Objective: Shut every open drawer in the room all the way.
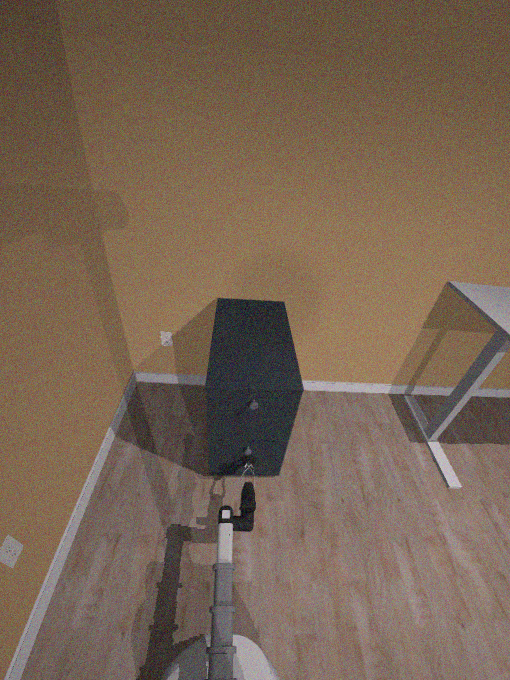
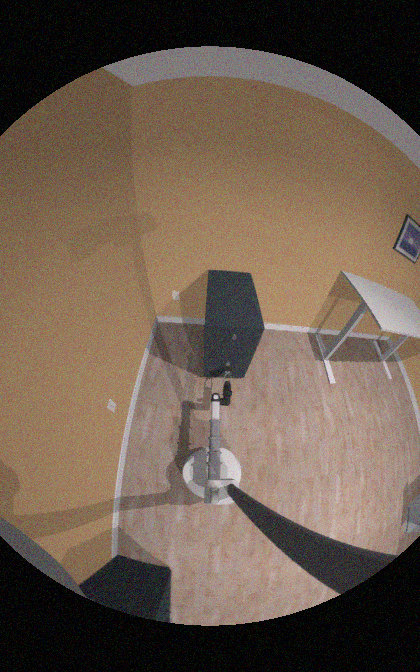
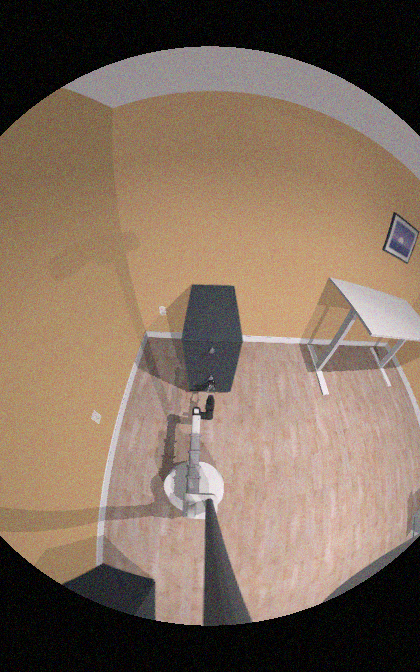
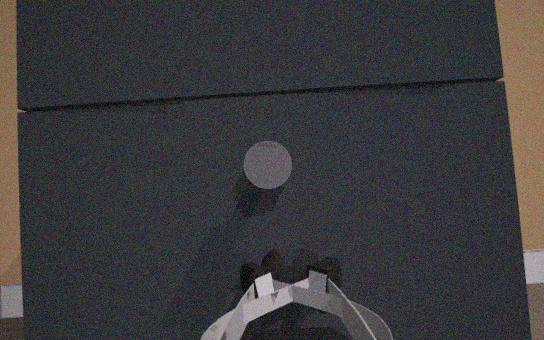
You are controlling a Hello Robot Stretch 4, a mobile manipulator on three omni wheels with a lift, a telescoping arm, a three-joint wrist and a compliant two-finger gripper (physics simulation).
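Places are measured from the robot's base along level axes (x ahead, y left, z up), in millimetres.
Pixels of known places: gripper, fingertip midpoint: (image 1: 249,455) (image 2: 227,366) (image 3: 211,380) (image 4: 290,269).
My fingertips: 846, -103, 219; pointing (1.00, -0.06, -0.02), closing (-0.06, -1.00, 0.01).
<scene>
Ahead of a thing's pixels: the offset from my fingertips to its top centre, as dx, dy, dz. "*": to the spot under its first point. Level surfaces: height alone.
A dark two-drawer cabinet {* +297, +28, +489} (image 1: 249,340) (image 2: 232,300) (image 3: 212,310) stands against the wall near the corner. Its upper drawer front {+10, +11, +472} (image 1: 227,411) (image 4: 250,45) and lower drawer front {* -1, +133, +141} (image 1: 222,439) (image 4: 125,200) look flush, with a thin dark seam between them. The upper knob {* -29, +14, +425} (image 1: 253,405) (image 2: 234,337) (image 3: 212,350) and the round lower knob {* -25, +15, +91} (image 1: 247,450) (image 4: 267,165) show. My gripper (image 1: 248,466) (image 2: 227,373) (image 3: 211,384) (image 4: 290,269) is shut and empty, its fingertips close together at the lower drawer front, below the knob. Contact cannot be told.
A white table {dz +703} (image 1: 485,304) (image 2: 380,300) (image 3: 375,305) stands to the right. A second dark cabinet (image 2: 135,582) (image 3: 117,590) is partly visible at lower left; its front is hidden. A wall runs along the left. A grey object (image 2: 414,517) shows at the right edge.
</scene>
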